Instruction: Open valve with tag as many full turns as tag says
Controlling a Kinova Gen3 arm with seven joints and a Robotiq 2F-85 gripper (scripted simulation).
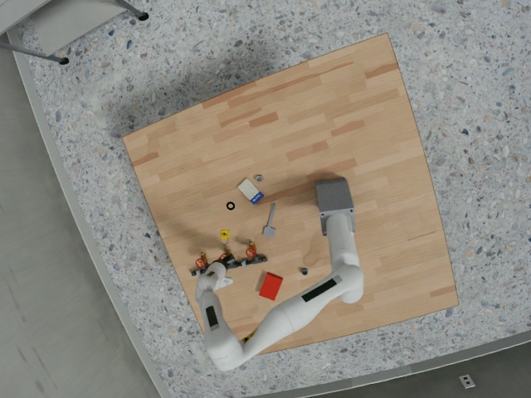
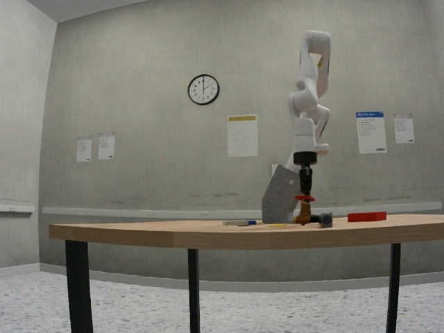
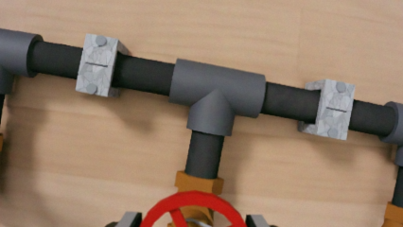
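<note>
My hand is 1 cm past the yellow tag, 9 cm to the left of it and 8 cm above it. Also, from my hand: red block (16 cm behind, 20 cm to the left, 7 cm below); then grey scraper (23 cm behind, 10 cm to the right, 8 cm below); then blue box (17 cm behind, 27 cm to the right, 7 cm below).
</note>
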